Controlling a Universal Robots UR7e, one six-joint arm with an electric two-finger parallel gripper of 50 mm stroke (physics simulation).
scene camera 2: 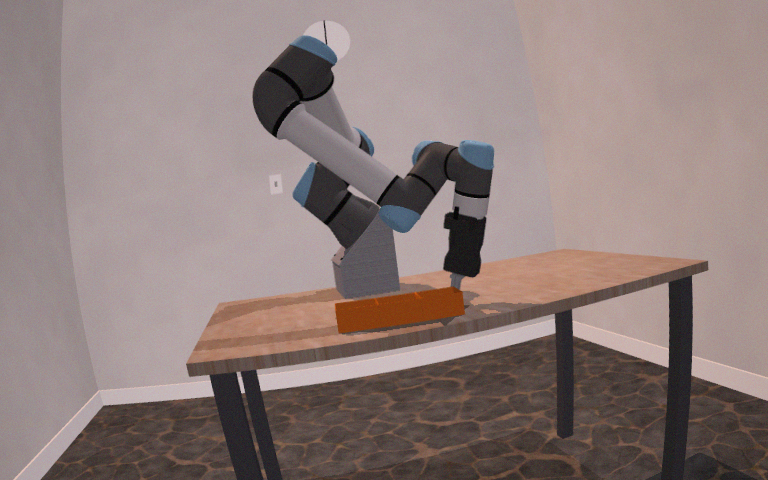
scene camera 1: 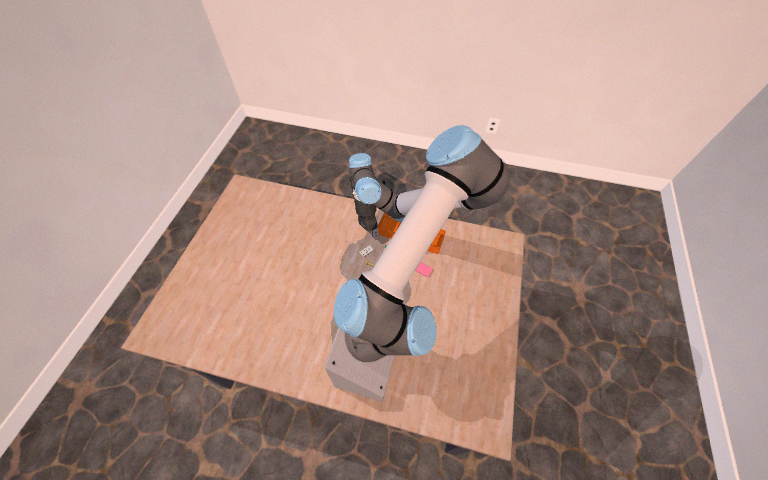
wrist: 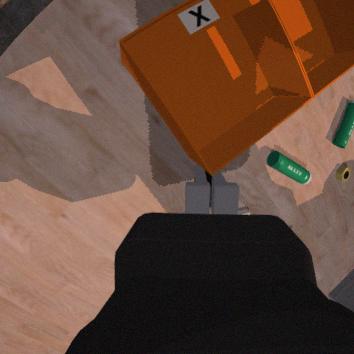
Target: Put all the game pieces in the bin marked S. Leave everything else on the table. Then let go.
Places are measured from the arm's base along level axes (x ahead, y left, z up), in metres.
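Pixels of known places: gripper, fingertip midpoint: (scene camera 1: 375, 236) (wrist: 205, 177); arm's base at its link origin: (scene camera 2: 362, 227).
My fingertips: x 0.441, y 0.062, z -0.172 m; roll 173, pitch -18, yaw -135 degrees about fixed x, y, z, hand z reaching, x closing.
Note:
For each thing: its middle in the pictures, then the offset to it from my fingertips. "pt": a spot on its surface instead.
- white domino at the middle of its body: (scene camera 1: 366, 251) dx -0.069, dy +0.021, dz -0.005 m
- orange bin row at a spot on its surface: (wrist: 156, 100) pt dx +0.067, dy -0.013, dz +0.022 m
- white sliver at a spot on its surface: (wrist: 243, 211) pt dx -0.055, dy -0.001, dz -0.004 m
- brass nut at the middle of its body: (wrist: 342, 173) dx -0.130, dy -0.111, dz -0.004 m
- pink block at the middle of its body: (scene camera 1: 424, 269) dx -0.111, dy -0.206, dz -0.003 m
- small brass-coloured piece at the middle of its body: (scene camera 1: 370, 264) dx -0.122, dy -0.006, dz -0.003 m
The white domino (scene camera 1: 365, 250) lies on the table beside the orange bin row (scene camera 1: 438, 243) (scene camera 2: 396, 311) (wrist: 156, 100). A white sliver (wrist: 243, 211), probably its edge, shows beside the fingers in the wrist view. My gripper (scene camera 1: 374, 233) (scene camera 2: 455, 285) (wrist: 205, 177) is low at the near corner of the bin section marked X (wrist: 199, 16). Its fingers are together and appear shut on that bin corner, not on the domino. The bin's rim hides the fingertips in the wrist view. The S label does not show in the wrist view.
Two green batteries (wrist: 290, 167) (wrist: 345, 125) and a brass nut (wrist: 343, 174) lie beside the bin row. A pink block (scene camera 1: 424, 269) and a small brass-coloured piece (scene camera 1: 370, 264) lie nearer the robot base. The upper arm hides part of this area in scene camera 1.

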